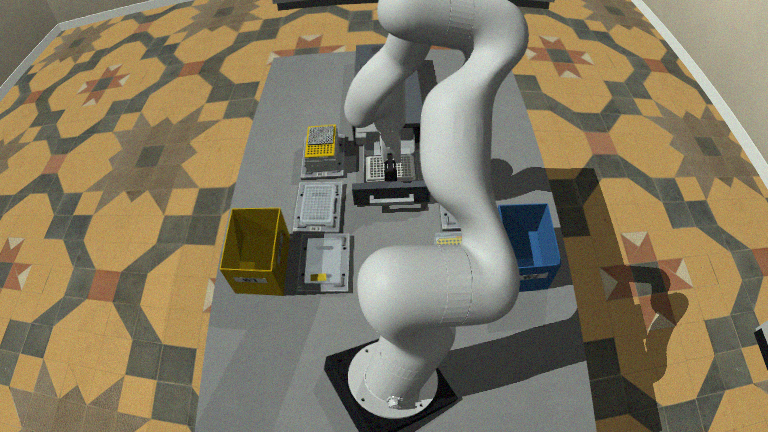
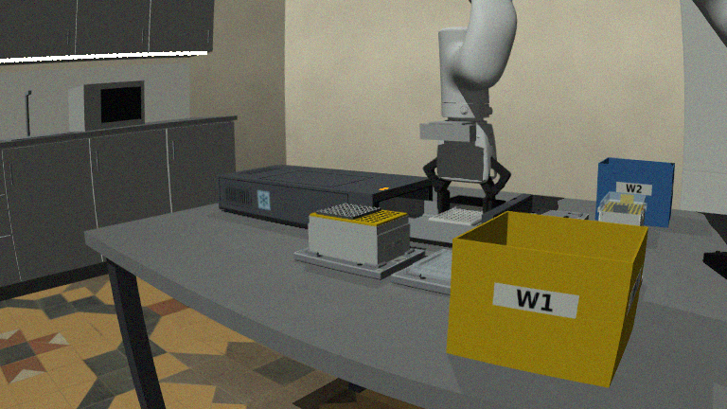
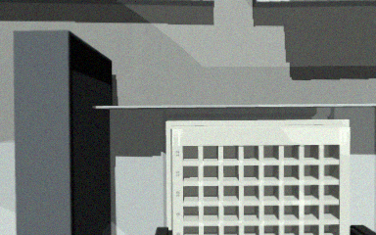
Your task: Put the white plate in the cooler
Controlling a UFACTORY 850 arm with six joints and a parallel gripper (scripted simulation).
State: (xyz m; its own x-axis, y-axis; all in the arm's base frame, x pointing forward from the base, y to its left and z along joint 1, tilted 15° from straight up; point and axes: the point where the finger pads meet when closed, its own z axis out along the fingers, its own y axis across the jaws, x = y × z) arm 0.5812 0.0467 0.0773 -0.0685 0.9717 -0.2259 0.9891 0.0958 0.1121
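Now: the white plate 1 cm below my hand. Round my hand: dark cooler CD (19 cm ahead, 1 cm to the left, 1 cm below); then drawer (4 cm ahead, 1 cm below); then yellow-topped tip box (7 cm ahead, 19 cm to the left, 1 cm above).
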